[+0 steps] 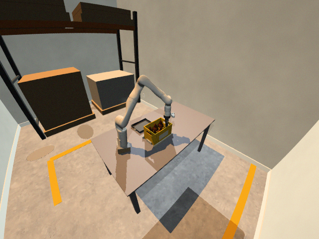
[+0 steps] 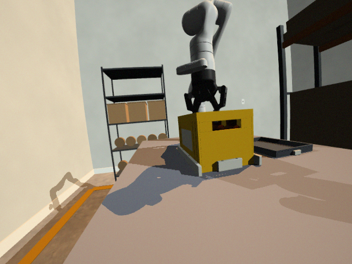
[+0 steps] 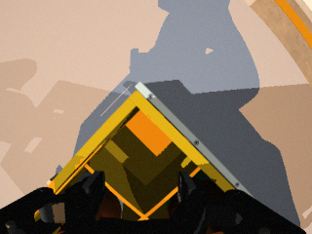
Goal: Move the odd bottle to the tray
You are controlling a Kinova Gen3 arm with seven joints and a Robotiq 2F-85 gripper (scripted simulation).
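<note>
The yellow crate lies 9 cm behind my hand, 7 cm below it and 4 cm to the left of it. The rest, counted from my hand: dark tray: 33 cm to the left, 14 cm below, 9 cm behind; then brown bottle: 18 cm behind, 7 cm below.
</note>
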